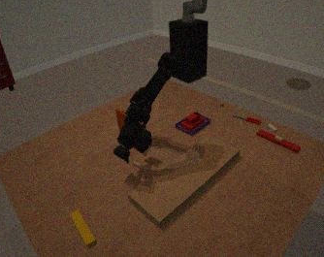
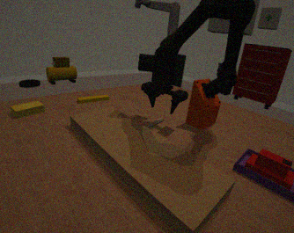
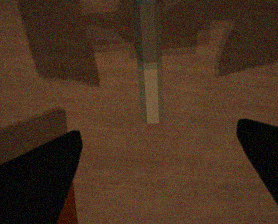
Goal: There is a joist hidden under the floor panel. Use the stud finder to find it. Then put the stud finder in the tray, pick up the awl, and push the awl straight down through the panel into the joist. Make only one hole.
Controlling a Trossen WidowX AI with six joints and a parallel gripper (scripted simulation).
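The awl is 60 mm ahead of my gripper tip, 20 mm to the left of it and 40 mm below it. Also, from my gripper tip: stud finder: 50 mm behind, 430 mm to the left; then yellow bar: 160 mm ahead, 350 mm to the right, 40 mm below; then purple tray: 50 mm behind, 420 mm to the left, 40 mm below.
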